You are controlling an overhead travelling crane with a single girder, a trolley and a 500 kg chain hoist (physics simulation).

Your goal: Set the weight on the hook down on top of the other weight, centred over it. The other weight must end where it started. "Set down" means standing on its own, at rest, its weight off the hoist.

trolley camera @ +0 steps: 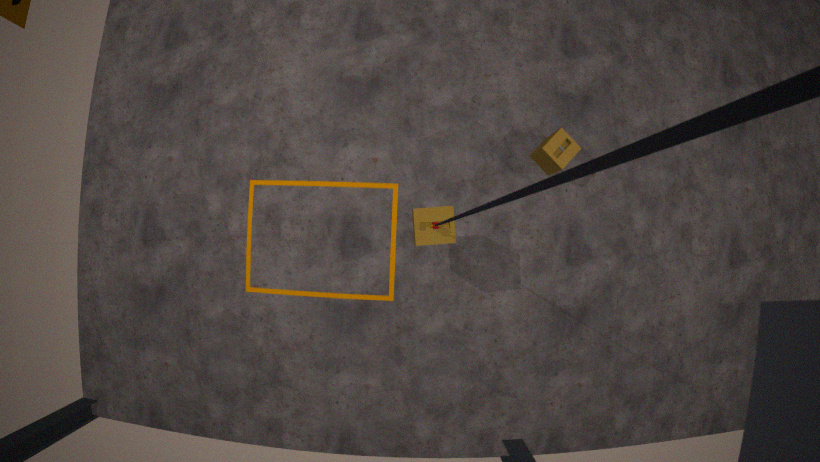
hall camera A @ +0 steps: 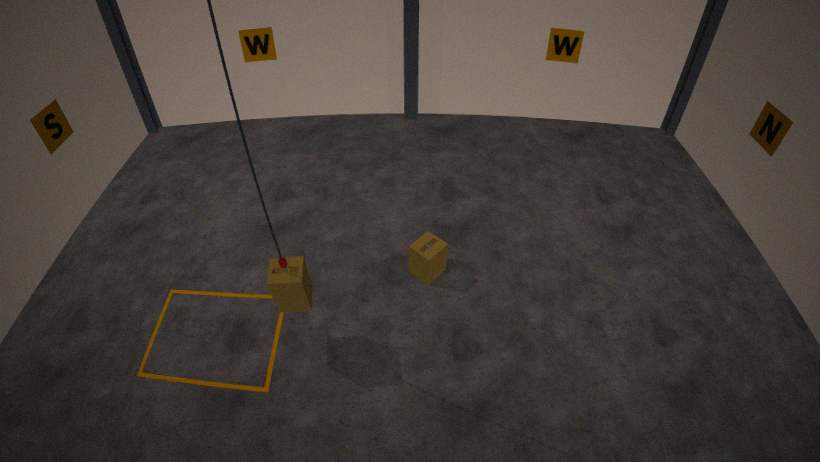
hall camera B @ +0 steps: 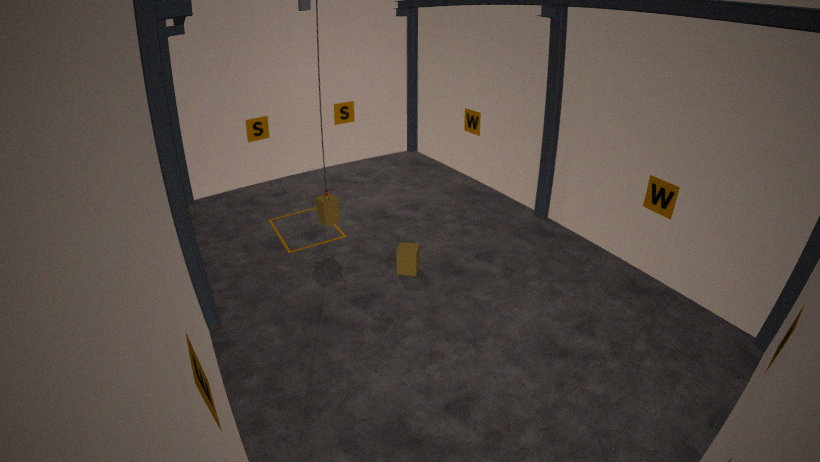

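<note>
A yellow block-shaped weight (hall camera A: pixel 290 292) (hall camera B: pixel 328 211) (trolley camera: pixel 434 236) hangs upright on the red hook (hall camera A: pixel 282 262) (hall camera B: pixel 326 193) (trolley camera: pixel 435 225), clear of the floor; its shadow lies apart from it on the floor. The hook is engaged at the slot in its top. The other yellow weight (hall camera A: pixel 427 264) (hall camera B: pixel 407 259) (trolley camera: pixel 555 151) stands upright on the floor, a slot with a bar in its top, turned at an angle to the hanging one. In hall camera A it is to the right of the hanging weight; in the trolley camera it is up and to the right, beside the chain.
An orange outlined rectangle (hall camera A: pixel 203 383) (hall camera B: pixel 279 235) (trolley camera: pixel 321 294) is marked on the floor, left of the hanging weight in the trolley camera. The dark chain (hall camera A: pixel 245 146) (hall camera B: pixel 320 97) (trolley camera: pixel 539 186) runs up from the hook. Walls with letter signs and dark steel columns (hall camera A: pixel 410 63) (hall camera B: pixel 552 114) bound the hall.
</note>
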